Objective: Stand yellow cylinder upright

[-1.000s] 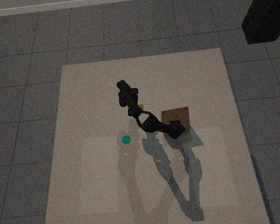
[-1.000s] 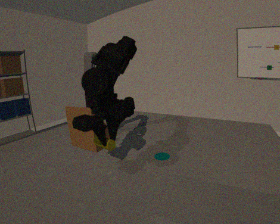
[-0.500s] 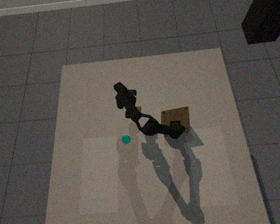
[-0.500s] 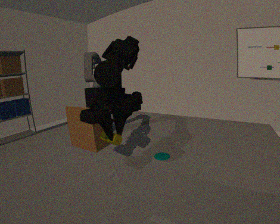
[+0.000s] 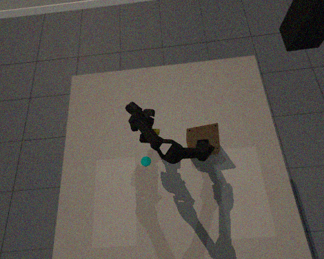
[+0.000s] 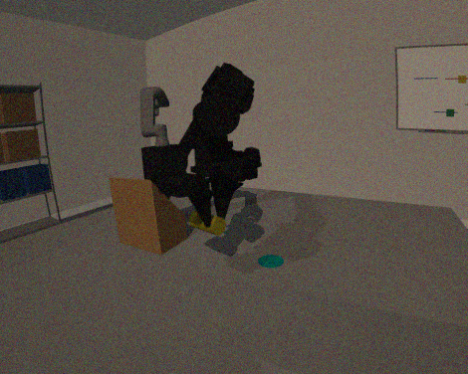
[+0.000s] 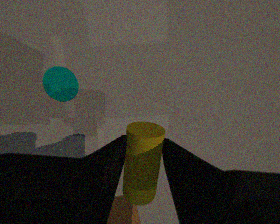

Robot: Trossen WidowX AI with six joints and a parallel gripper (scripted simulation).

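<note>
My gripper tip is now 50 mm short of the cyan circle, 140 mm to the right of it and 130 mm above it. The rest, counted from my gripper tip: yellow tall cylinder 20 mm behind.
</note>
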